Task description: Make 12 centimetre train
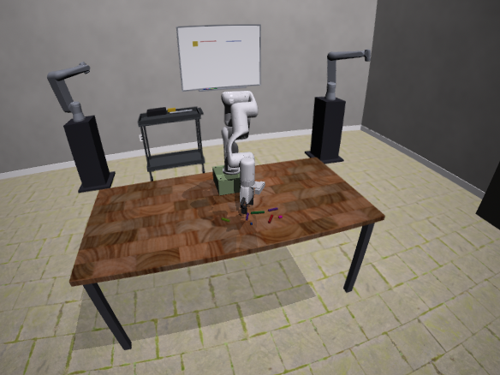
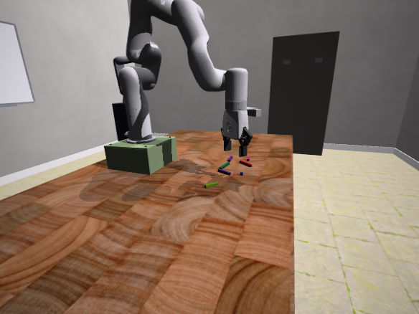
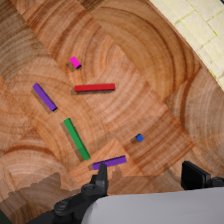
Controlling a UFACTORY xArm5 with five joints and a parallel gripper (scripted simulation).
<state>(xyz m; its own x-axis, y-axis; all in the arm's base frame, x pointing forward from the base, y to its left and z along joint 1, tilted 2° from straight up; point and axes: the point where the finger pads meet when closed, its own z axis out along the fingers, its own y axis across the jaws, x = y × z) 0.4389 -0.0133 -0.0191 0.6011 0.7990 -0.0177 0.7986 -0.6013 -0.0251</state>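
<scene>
Now: the red rod 130 mm to the left of my hand, 100 mm below it and 20 mm ahead of it. Also, from my hand: green rod (100 mm below, 80 mm to the left, 70 mm behind); then small blue rod (100 mm below, 20 mm ahead, 10 mm to the left); then lime rod (120 mm to the right, 100 mm below, 50 mm behind).
</scene>
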